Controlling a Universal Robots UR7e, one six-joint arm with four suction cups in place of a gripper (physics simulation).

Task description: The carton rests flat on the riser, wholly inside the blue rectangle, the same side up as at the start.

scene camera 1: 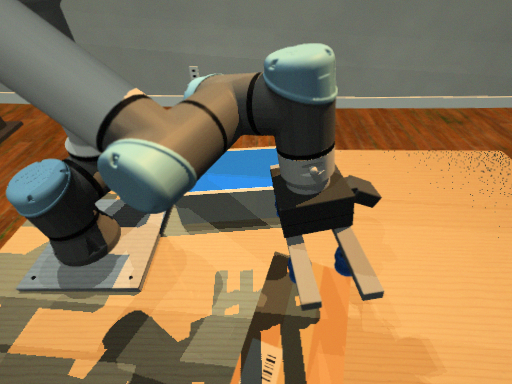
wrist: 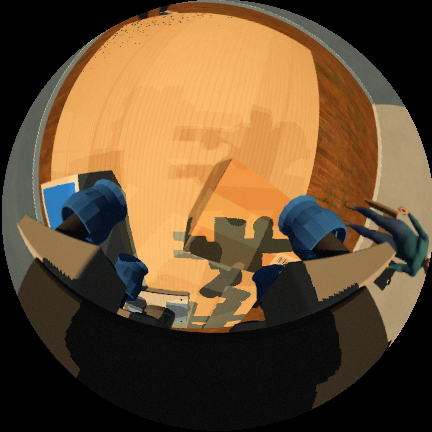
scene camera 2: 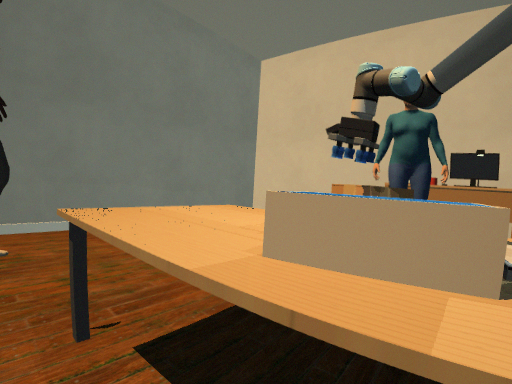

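Seen in the pictures: hand, its tool point: (scene camera 1: 311, 235) (wrist: 199, 249) (scene camera 2: 353, 159); arm's base, origin of its link: (scene camera 1: 90, 240) (wrist: 158, 312).
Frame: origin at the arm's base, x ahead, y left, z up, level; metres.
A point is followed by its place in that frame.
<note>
The orange-brown carton (scene camera 1: 330, 325) @(y -0.289, x 0.547, z 0.129 m) (wrist: 245, 200) @(y -0.231, x 0.556, z 0.129 m) lies on the table, partly in the arm's shadow, with its barcode label (scene camera 1: 269, 361) @(y -0.331, x 0.443, z 0.130 m) (wrist: 282, 260) @(y -0.339, x 0.441, z 0.130 m) on the upper face. Part of the carton (scene camera 2: 350, 189) @(y -0.174, x 0.539, z 0.114 m) shows behind the riser in scene camera 2. The box-shaped riser (scene camera 1: 225, 210) @(y 0.056, x 0.361, z 0.030 m) (scene camera 2: 385, 245) @(y 0.257, x 0.377, z 0.034 m) (wrist: 119, 240) @(y 0.057, x 0.391, z -0.006 m) stands at the back, with the blue rectangle (scene camera 1: 240, 172) @(y 0.136, x 0.409, z 0.102 m) (wrist: 56, 200) @(y 0.162, x 0.539, z 0.102 m) on its top, partly hidden by the arm in scene camera 1. My gripper (scene camera 1: 317, 265) (scene camera 2: 353, 154) (wrist: 202, 245) @(y -0.168, x 0.532, z 0.207 m) is open, its four blue cups pointing down above the carton with a visible gap. The cups hold nothing.
The arm's base plate (scene camera 1: 125, 260) @(y -0.069, x 0.112, z 0.003 m) (wrist: 160, 295) @(y -0.041, x 0.159, z 0.004 m) is on the table (scene camera 1: 425, 250) @(y -0.079, x 0.895, z -0.019 m) (scene camera 2: 200, 235) @(y 0.214, x 0.789, z -0.019 m), left of the carton in scene camera 1. A person in teal (scene camera 2: 412, 135) (wrist: 415, 240) stands beyond the table. A monitor (scene camera 2: 474, 166) stands on a desk behind.
</note>
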